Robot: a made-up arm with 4 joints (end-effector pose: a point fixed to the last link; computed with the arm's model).
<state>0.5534 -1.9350 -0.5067 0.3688</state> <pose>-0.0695 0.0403 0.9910 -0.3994 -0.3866 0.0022</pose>
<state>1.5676 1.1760 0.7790 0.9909</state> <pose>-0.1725 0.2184 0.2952 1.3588 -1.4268 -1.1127</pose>
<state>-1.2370 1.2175 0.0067 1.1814</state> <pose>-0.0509 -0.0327 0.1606 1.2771 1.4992 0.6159</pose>
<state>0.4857 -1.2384 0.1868 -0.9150</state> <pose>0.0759 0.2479 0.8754 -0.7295 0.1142 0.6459</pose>
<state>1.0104 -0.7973 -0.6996 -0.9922</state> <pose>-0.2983 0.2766 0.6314 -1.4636 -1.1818 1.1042</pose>
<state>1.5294 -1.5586 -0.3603 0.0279</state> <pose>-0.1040 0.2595 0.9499 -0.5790 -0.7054 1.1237</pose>
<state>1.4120 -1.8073 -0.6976 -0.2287</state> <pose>-0.0833 0.2408 0.9664 -0.5121 -0.6812 1.4492</pose>
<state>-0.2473 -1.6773 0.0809 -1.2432</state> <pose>0.1057 0.0435 0.8450 -0.1632 0.3982 0.5627</pose>
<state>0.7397 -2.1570 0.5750 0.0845</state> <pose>0.3343 0.1875 0.7981 -0.7300 0.8627 0.2601</pose>
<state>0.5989 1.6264 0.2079 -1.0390</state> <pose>0.0389 0.3784 0.4321 -1.5799 -1.8634 -1.2425</pose>
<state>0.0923 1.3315 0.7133 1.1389</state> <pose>0.0509 0.2533 0.2901 -0.5140 2.0786 1.7127</pose>
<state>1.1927 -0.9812 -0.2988 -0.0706</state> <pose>-0.2362 0.1841 0.8297 -0.6845 -1.1073 0.5808</pose>
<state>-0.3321 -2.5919 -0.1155 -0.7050</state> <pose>0.1348 -0.1695 0.7845 0.3778 0.4939 0.4663</pose>
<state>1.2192 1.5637 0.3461 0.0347</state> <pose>-0.0545 0.3006 0.2764 0.3651 -2.5216 -1.1141</pose>
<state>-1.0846 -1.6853 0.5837 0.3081</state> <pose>-0.3309 -0.1819 0.8049 0.2063 0.9087 -1.7076</pose>
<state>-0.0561 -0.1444 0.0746 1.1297</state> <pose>-0.2329 0.3577 0.4702 -0.4917 -1.7202 -2.0828</pose>
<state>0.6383 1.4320 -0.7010 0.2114</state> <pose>0.2759 0.1233 0.2493 0.7205 2.1353 0.8088</pose>
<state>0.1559 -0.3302 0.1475 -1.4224</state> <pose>0.0132 0.3206 0.7407 -1.2421 -0.0621 0.2483</pose>
